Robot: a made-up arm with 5 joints.
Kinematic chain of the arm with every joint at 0, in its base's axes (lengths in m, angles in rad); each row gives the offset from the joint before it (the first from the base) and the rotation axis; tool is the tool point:
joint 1: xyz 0 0 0.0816 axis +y
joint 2: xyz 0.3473 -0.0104 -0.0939 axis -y
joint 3: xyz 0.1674 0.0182 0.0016 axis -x
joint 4: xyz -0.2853 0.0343 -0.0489 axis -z
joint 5: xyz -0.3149 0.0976 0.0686 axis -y
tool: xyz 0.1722 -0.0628 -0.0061
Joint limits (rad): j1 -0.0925..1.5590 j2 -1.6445..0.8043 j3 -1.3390..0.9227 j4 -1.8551..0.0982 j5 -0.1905..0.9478
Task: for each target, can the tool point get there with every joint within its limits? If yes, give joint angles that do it. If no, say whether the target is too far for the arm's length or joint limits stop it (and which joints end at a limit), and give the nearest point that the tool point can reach.
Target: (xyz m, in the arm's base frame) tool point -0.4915 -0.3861 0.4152
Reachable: no: joint limits stop it (at a limit: joint 1, joint 2, joint 3, joint 5) | nearest point -0.2609 -0.1294 0.0304 | short by 0.517 m
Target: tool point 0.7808 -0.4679 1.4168
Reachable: no: too far | nearest point 0.4574 -0.1060 0.3572 | short by 1.166 m
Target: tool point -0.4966 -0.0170 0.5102
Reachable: no: joint limits stop it (at a limit: joint 1, joint 2, joint 5) | nearest point -0.2170 -0.0064 0.0792 | short by 0.514 m
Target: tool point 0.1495 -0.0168 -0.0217
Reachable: yes | joints 1.1565 -0.6062 -1.0088 -0.3043 0.1786
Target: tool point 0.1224 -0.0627 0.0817
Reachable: yes | joints 0.7519 -0.2432 -0.4083 -0.4988 0.7125
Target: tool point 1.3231 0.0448 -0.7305
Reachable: no: too far | nearest point 0.5075 0.0151 -0.2299 | short by 0.957 m
